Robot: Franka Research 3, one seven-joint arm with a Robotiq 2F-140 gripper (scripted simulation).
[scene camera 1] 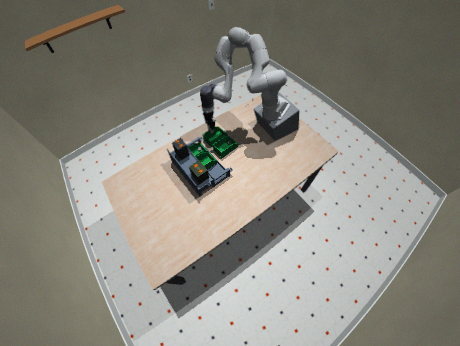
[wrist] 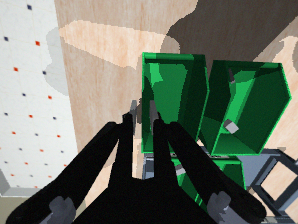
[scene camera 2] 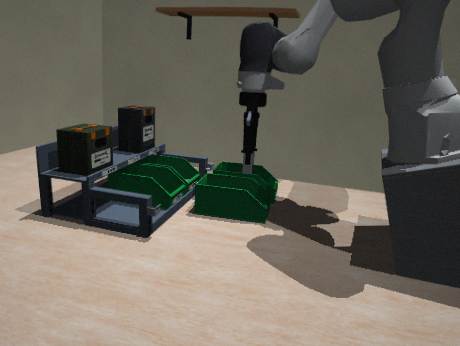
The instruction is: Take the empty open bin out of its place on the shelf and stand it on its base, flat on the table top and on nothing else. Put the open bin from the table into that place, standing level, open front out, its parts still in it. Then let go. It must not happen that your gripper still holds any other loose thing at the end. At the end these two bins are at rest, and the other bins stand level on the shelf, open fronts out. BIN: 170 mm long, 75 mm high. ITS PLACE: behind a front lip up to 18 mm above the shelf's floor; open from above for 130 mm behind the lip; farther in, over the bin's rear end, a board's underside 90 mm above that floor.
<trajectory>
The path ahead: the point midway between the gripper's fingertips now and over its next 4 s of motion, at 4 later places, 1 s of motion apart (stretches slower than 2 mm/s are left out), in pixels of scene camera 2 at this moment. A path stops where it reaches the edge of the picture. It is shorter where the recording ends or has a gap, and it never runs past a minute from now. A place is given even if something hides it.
My gripper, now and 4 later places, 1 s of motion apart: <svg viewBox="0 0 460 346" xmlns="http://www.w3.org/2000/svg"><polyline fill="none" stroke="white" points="247,174 246,165 247,152 248,141 245,145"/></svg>
</trajectory>
